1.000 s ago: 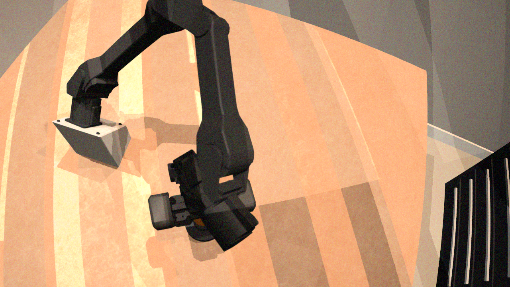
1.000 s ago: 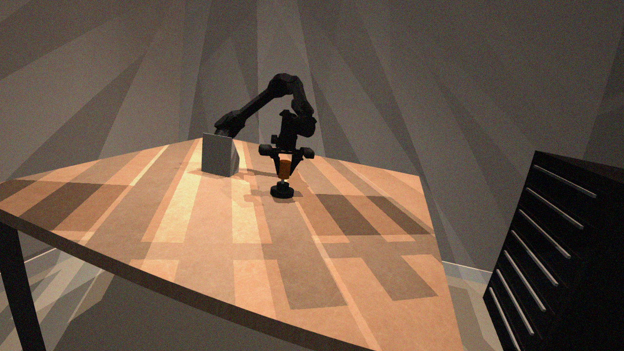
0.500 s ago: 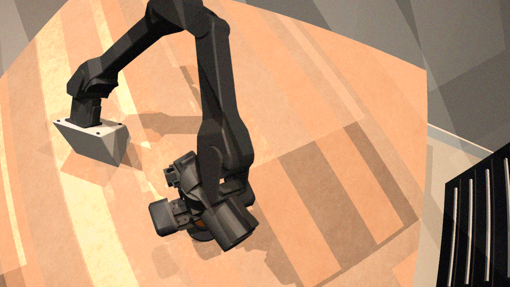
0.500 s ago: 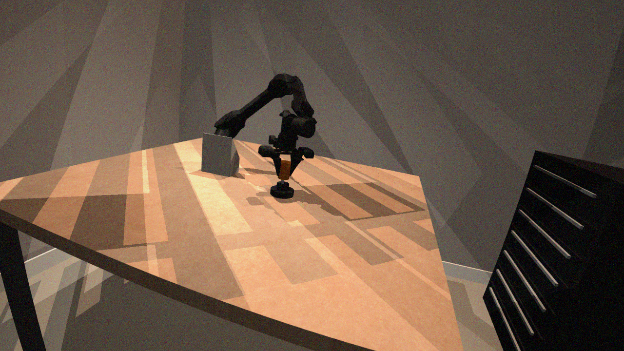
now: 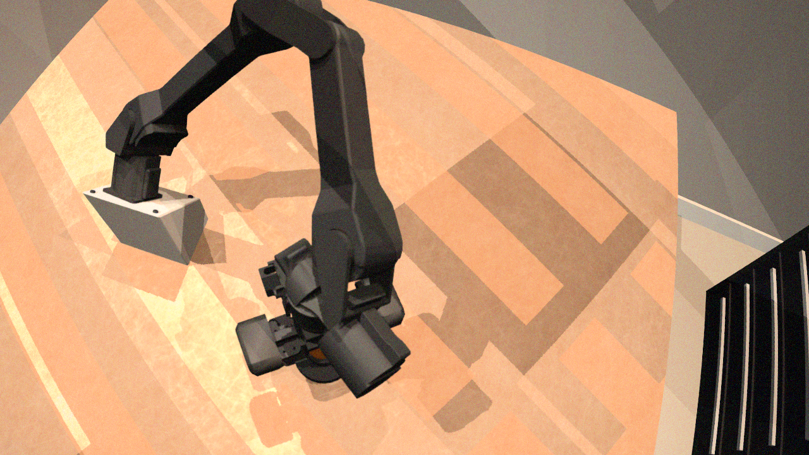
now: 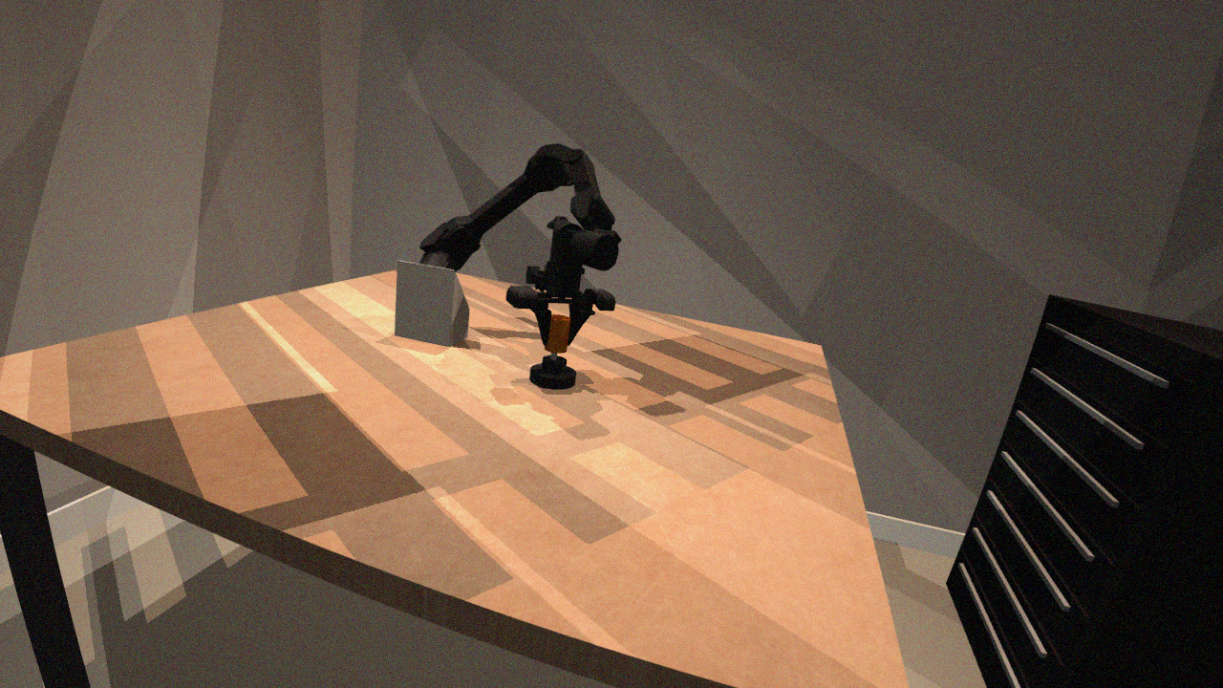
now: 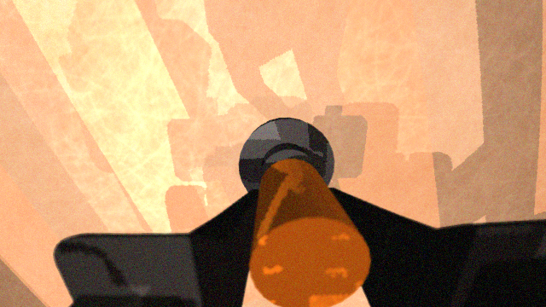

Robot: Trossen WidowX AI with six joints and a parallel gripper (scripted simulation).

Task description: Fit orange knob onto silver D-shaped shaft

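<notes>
My gripper tip is now 30 mm below the orange knob. Also, from my gripper tip: round pedestal 40 mm below.
</notes>
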